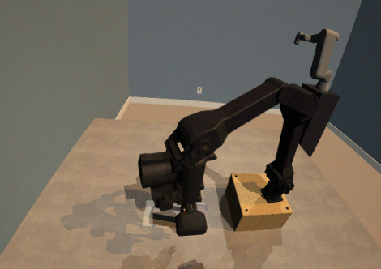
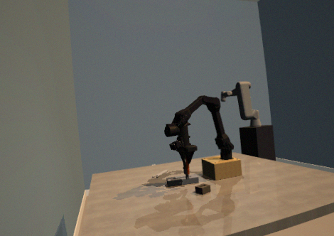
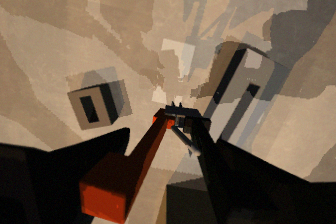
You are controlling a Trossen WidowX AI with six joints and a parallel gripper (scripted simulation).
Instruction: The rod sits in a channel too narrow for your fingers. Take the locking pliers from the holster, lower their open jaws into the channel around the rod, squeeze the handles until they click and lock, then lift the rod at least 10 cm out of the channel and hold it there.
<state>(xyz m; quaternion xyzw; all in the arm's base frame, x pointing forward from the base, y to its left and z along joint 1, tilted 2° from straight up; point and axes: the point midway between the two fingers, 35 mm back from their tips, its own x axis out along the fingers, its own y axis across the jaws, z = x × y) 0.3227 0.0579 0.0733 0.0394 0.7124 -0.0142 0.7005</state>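
The grey channel block is 120 mm below my gripper tip, 100 mm to the right of it and 20 mm behind it. Also, from my gripper tip: dark holster: 130 mm below, 120 mm to the left, 20 mm behind; then orange handle: 20 mm to the left; then metal rod: 130 mm below, 100 mm to the right, 20 mm behind.
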